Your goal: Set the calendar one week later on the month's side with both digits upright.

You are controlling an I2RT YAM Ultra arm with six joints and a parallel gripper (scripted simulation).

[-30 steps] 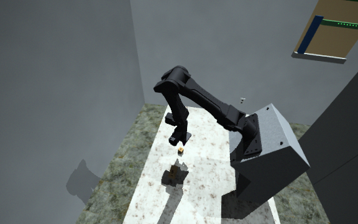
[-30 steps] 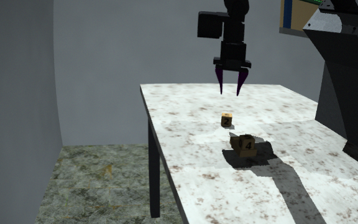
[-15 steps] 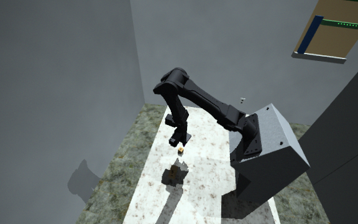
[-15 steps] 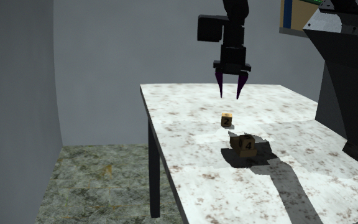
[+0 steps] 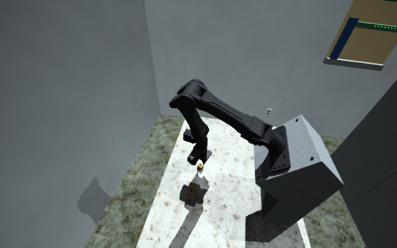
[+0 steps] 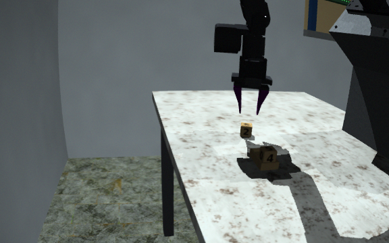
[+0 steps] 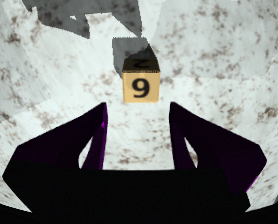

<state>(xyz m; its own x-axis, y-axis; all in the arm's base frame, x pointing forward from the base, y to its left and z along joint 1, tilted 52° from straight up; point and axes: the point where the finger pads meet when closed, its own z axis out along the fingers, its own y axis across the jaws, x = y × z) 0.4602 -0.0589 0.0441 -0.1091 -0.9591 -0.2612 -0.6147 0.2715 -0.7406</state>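
Right now the wooden digit cube is 50 mm below my hand.
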